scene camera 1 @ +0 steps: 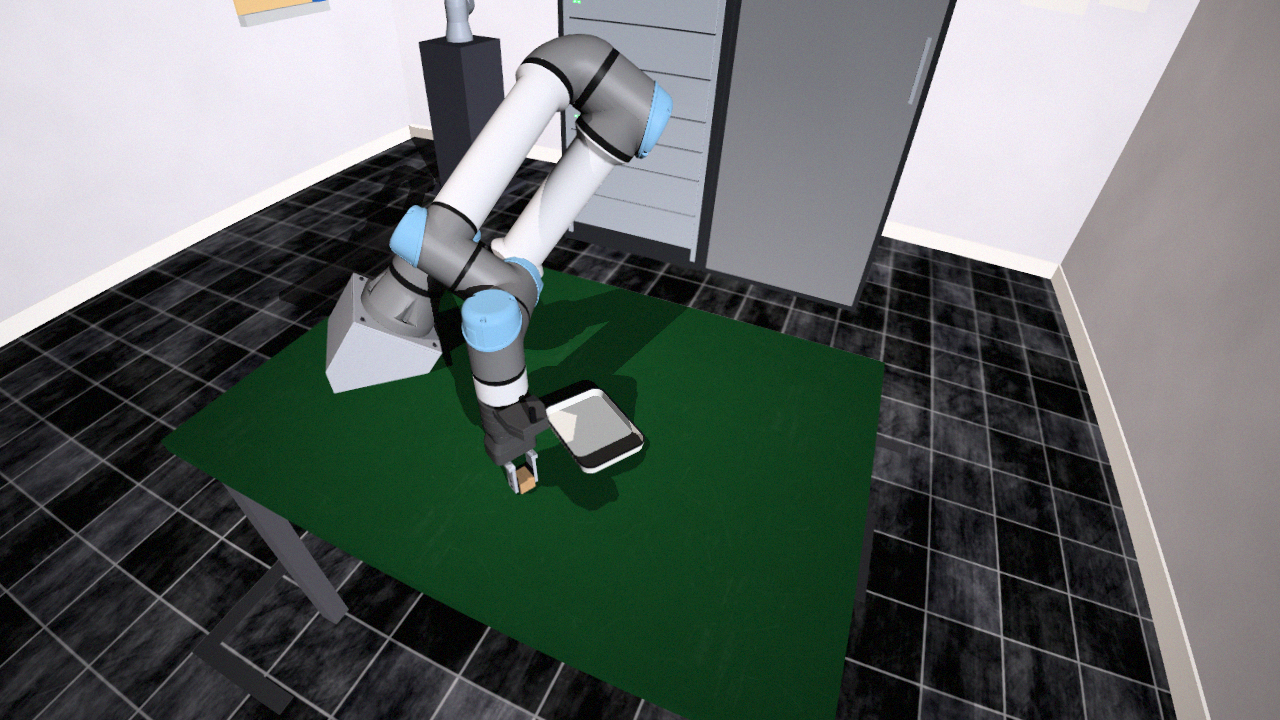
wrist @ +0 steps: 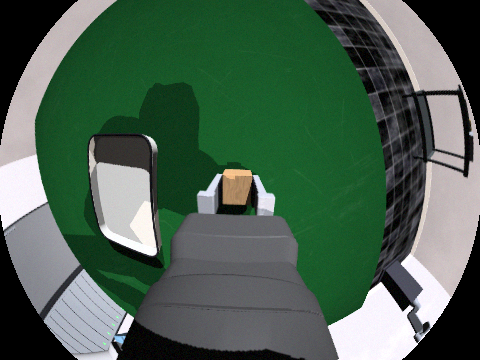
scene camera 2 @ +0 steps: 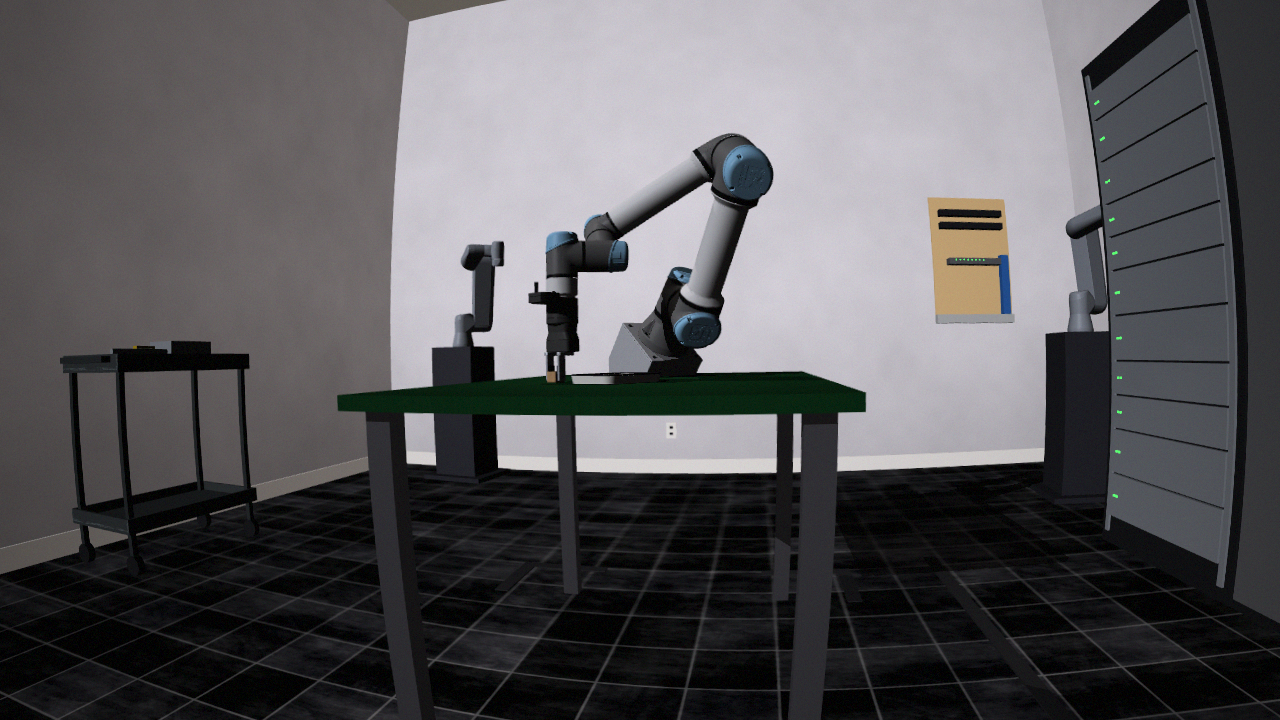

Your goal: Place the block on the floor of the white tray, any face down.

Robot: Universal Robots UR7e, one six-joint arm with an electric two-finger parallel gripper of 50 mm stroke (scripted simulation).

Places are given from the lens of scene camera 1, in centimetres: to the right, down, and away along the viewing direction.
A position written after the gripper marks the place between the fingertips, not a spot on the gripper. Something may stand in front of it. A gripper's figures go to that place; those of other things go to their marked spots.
gripper (scene camera 1: 523, 482): -19, 20, 91
white tray (scene camera 1: 591, 426): -9, 12, 102
